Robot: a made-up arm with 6 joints. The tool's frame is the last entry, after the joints.
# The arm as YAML. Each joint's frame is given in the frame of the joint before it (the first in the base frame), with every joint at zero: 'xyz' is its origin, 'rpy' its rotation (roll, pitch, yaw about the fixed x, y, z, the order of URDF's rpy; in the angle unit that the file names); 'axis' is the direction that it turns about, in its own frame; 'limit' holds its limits. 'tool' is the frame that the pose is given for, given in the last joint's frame.
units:
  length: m
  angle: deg
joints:
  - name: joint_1
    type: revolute
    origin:
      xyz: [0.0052, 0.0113, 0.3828]
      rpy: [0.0, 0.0, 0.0]
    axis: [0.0, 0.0, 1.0]
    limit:
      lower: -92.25
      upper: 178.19
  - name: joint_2
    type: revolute
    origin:
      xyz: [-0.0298, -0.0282, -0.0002]
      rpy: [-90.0, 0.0, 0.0]
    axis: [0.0, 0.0, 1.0]
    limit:
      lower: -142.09
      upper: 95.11
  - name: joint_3
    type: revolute
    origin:
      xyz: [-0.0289, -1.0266, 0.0]
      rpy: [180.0, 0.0, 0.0]
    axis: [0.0, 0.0, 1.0]
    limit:
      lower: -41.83
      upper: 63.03
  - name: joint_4
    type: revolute
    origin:
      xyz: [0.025, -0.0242, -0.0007]
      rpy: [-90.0, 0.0, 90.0]
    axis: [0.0, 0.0, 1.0]
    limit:
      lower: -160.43
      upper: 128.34
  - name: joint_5
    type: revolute
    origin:
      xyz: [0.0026, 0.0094, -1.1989]
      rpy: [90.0, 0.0, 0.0]
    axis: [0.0, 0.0, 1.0]
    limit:
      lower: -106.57
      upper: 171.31
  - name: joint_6
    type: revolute
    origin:
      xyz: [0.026, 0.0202, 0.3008]
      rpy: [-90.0, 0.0, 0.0]
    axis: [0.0, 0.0, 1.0]
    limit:
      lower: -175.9
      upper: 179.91
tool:
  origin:
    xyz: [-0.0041, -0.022, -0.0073]
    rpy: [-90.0, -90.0, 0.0]
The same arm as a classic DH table. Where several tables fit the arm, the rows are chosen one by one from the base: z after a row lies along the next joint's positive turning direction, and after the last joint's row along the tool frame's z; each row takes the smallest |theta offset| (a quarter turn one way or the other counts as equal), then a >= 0, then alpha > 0; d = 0 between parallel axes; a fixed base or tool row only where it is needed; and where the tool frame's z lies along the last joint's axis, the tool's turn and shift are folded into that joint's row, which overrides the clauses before.
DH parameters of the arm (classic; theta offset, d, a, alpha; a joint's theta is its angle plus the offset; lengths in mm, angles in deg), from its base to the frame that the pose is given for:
base (fixed): 65.29 0.0 12.4 0.00
joint_1: -65.29 382.6 -29.8 -90.00
joint_2: 88.39 0.0 -1027.0 180.00
joint_3: -1.61 27.5 24.2 90.00
joint_4: 0.00 -1223.9 -2.6 -90.00
joint_5: 0.00 291.4 -26.0 90.00
joint_6: 0.00 12.9 4.1 90.00
tool (fixed): 90.00 -22.0 0.0 0.00
Joint limits (deg, base to tool): -92.25..178.19 -142.09..95.11 -41.83..63.03 -160.43..128.34 -106.57..171.31 -175.90..179.91

